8 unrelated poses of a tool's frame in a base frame.
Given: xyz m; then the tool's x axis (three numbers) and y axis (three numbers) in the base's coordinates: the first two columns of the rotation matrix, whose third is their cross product.
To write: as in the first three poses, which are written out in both.
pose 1, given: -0.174, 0.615, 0.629, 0.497, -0.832, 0.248, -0.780, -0.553, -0.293
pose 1, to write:
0.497, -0.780, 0.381, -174
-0.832, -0.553, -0.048, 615
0.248, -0.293, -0.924, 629
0, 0, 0, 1

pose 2, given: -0.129, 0.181, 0.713, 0.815, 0.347, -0.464, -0.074, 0.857, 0.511
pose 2, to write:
0.815, -0.074, 0.575, -129
0.347, 0.857, -0.382, 181
-0.464, 0.511, 0.724, 713
0, 0, 0, 1

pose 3, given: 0.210, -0.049, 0.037, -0.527, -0.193, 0.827, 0.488, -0.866, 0.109
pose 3, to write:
-0.527, 0.488, 0.695, 210
-0.193, -0.866, 0.461, -49
0.827, 0.109, 0.551, 37
0, 0, 0, 1

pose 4, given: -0.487, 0.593, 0.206, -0.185, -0.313, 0.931, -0.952, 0.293, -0.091
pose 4, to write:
-0.185, -0.952, -0.244, -487
-0.313, 0.293, -0.903, 593
0.931, -0.091, -0.352, 206
0, 0, 0, 1

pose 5, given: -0.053, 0.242, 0.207, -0.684, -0.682, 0.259, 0.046, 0.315, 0.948
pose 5, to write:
-0.684, 0.046, -0.728, -53
-0.682, 0.315, 0.660, 242
0.259, 0.948, -0.184, 207
0, 0, 0, 1

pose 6, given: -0.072, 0.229, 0.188, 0.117, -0.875, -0.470, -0.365, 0.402, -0.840
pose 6, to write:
0.117, -0.365, 0.924, -72
-0.875, 0.402, 0.270, 229
-0.470, -0.840, -0.272, 188
0, 0, 0, 1

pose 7, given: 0.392, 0.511, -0.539, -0.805, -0.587, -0.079, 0.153, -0.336, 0.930
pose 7, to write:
-0.805, 0.153, -0.572, 392
-0.587, -0.336, 0.737, 511
-0.079, 0.930, 0.360, -539
0, 0, 0, 1

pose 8, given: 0.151, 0.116, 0.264, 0.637, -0.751, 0.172, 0.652, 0.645, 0.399
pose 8, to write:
0.637, 0.652, -0.411, 151
-0.751, 0.645, -0.142, 116
0.172, 0.399, 0.901, 264
0, 0, 0, 1

